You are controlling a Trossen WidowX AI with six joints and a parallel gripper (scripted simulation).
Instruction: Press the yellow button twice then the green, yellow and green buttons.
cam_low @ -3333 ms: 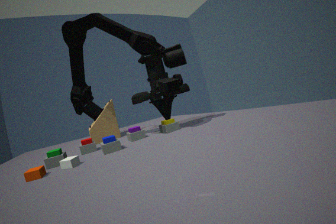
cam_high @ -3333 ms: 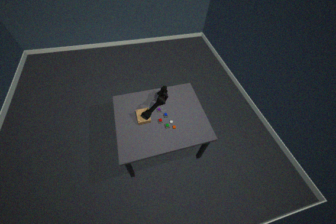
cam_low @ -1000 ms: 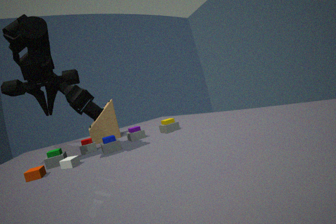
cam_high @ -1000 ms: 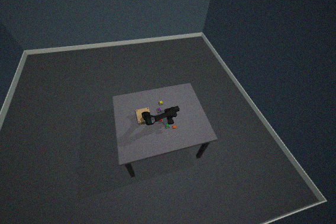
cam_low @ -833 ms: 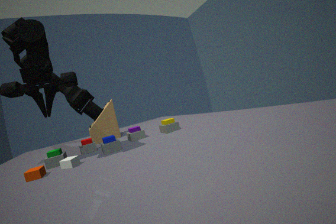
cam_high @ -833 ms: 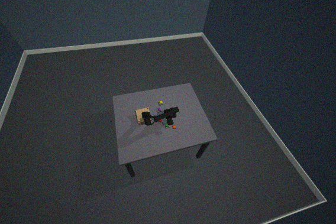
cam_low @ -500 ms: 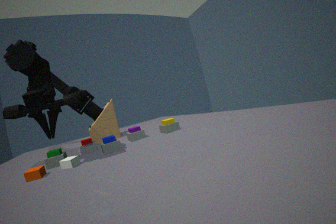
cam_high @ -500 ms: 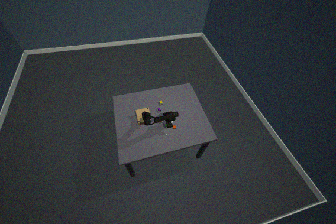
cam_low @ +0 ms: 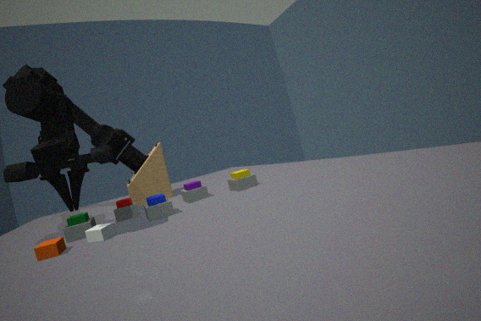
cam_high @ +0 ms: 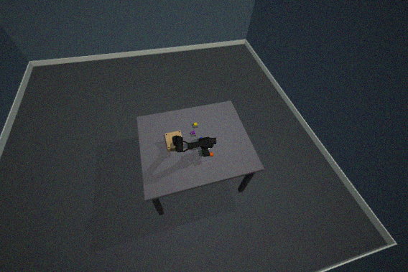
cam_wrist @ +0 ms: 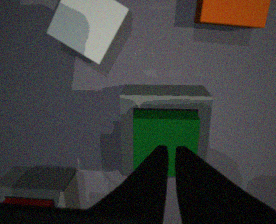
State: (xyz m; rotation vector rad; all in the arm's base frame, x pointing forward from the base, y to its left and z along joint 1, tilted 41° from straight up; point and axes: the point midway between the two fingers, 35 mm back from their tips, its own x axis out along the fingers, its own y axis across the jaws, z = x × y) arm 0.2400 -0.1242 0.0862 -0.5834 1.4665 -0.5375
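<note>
Now: gripper tip 2 cm above the green button. The rest, counted from my gripper tip: orange block (7 cm ahead, 4 cm below, 3 cm to the right); then red button (9 cm to the left, 7 cm behind, 2 cm below); then white block (6 cm ahead, 4 cm to the left, 4 cm below).
</note>
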